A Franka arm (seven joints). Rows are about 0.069 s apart.
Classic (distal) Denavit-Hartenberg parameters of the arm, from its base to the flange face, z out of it. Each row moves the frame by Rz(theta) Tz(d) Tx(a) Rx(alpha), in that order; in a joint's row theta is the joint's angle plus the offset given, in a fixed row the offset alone. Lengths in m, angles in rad.
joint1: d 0.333; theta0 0; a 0; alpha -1.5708
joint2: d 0; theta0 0; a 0; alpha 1.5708
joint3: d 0.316; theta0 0; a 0.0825; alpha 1.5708
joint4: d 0; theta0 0; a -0.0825; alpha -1.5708
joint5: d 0.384; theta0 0; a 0; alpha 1.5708
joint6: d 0; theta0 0; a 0.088; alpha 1.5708
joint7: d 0.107; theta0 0; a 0; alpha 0
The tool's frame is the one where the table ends.
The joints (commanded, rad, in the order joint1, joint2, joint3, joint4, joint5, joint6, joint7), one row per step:
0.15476, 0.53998, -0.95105, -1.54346, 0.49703, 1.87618, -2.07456
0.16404, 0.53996, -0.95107, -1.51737, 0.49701, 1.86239, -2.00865
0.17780, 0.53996, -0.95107, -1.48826, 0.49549, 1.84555, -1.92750
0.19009, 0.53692, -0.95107, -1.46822, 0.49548, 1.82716, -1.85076
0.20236, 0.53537, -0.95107, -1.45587, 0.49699, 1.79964, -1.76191
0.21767, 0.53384, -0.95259, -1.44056, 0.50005, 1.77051, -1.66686
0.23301, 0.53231, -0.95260, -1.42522, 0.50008, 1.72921, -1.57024
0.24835, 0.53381, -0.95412, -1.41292, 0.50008, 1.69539, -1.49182
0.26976, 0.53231, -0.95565, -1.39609, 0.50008, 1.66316, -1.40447
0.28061, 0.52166, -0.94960, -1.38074, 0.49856, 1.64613, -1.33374
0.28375, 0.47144, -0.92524, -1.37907, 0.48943, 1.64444, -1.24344
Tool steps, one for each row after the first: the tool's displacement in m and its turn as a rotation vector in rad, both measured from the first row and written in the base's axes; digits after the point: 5 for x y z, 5 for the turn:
0.00853, 0.00805, 0.01019, -0.00152, -0.00839, -0.04498
0.01870, 0.01942, 0.02144, -0.00213, -0.01584, -0.09883
0.02556, 0.02963, 0.03011, 0.00516, -0.01950, -0.15383
0.03019, 0.04013, 0.03382, 0.02351, -0.00900, -0.22402
0.03565, 0.05238, 0.03906, 0.04118, 0.00104, -0.29749
0.04010, 0.06620, 0.04291, 0.06228, 0.02502, -0.36998
0.04417, 0.07869, 0.04495, 0.07559, 0.04864, -0.42737
0.05007, 0.09522, 0.05065, 0.08586, 0.06612, -0.48560
0.05400, 0.10702, 0.06004, 0.09547, 0.06549, -0.53195
0.05190, 0.11710, 0.08147, 0.12614, 0.03820, -0.59313

